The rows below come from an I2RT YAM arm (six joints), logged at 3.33 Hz.
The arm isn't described. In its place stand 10 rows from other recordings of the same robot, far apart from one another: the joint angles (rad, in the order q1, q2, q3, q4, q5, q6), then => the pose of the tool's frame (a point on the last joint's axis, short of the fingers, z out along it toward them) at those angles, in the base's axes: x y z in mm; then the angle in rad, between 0 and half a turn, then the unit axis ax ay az.
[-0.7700 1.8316 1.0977 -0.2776 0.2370 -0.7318] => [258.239 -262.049 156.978 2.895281 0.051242 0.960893 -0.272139]
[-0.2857 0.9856 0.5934 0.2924 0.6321 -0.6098] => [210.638 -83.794 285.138 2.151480 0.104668 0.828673 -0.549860]
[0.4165 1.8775 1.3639 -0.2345 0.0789 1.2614] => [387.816 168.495 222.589 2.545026 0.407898 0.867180 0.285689]
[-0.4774 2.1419 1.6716 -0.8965 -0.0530 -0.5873] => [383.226 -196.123 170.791 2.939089 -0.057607 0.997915 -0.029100]
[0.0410 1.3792 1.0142 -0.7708 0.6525 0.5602] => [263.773 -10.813 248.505 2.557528 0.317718 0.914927 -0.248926]
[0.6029 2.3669 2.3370 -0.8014 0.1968 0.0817] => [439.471 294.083 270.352 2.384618 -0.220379 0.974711 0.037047]
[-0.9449 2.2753 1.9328 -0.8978 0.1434 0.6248] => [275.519 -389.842 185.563 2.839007 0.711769 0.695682 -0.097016]
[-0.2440 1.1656 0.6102 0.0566 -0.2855 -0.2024] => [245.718 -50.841 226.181 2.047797 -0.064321 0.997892 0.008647]
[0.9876 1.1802 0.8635 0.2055 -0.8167 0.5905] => [126.339 238.618 327.416 2.695794 -0.404479 0.634053 0.659070]
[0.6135 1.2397 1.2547 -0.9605 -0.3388 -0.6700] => [190.418 148.552 339.609 2.516280 -0.633686 0.756963 0.159524]
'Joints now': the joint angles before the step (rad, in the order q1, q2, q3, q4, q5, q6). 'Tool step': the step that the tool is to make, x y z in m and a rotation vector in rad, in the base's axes. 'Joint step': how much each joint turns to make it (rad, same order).
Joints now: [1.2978, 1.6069, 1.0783, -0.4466, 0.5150, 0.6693]
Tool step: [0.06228, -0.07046, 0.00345, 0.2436, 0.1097, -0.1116]
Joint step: [-0.3043, -0.1961, -0.2093, 0.1991, -0.2758, -0.0213]
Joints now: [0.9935, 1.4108, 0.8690, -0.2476, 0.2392, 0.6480]
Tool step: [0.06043, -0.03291, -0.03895, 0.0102, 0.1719, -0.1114]
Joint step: [-0.2454, 0.1376, -0.0077, 0.0431, -0.1917, -0.0073]
